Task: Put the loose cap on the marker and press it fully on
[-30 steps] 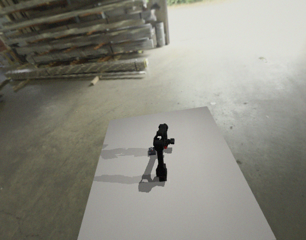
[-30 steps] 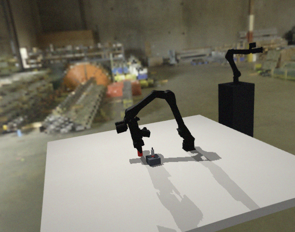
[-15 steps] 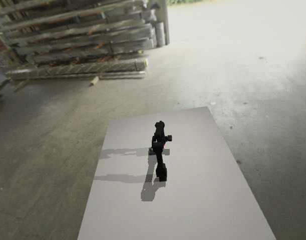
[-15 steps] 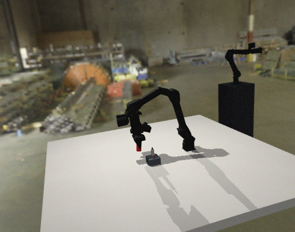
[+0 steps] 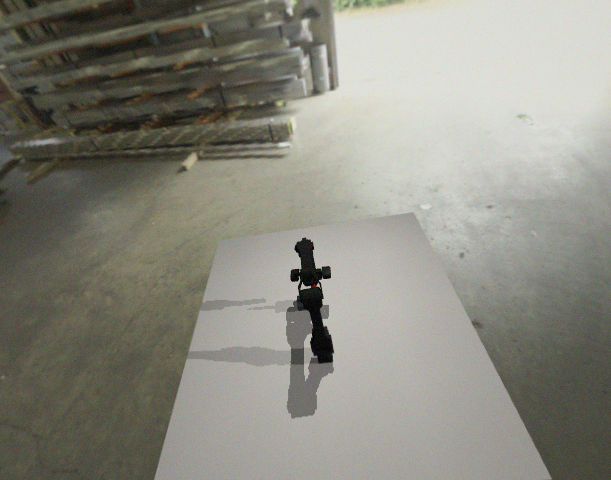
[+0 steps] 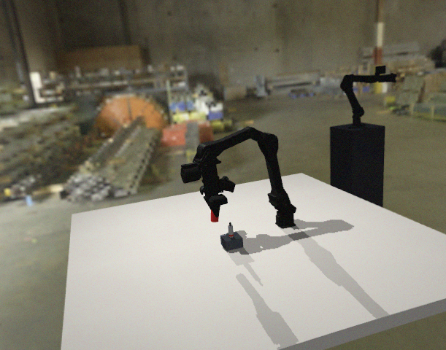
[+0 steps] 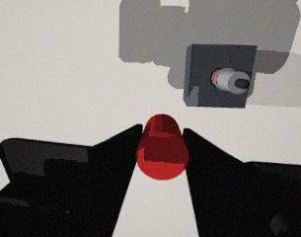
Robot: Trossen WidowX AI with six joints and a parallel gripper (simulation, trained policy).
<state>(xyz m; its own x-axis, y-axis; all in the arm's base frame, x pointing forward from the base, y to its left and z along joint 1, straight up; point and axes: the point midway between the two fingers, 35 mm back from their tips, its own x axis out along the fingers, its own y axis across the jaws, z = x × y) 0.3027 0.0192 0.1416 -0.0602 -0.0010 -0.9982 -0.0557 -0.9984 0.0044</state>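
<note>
My gripper tip is now 30 mm past the holder block, 60 mm to the right of it and 90 mm above it. Round my gripper tip: red cap 10 mm ahead, 10 mm above.
</note>
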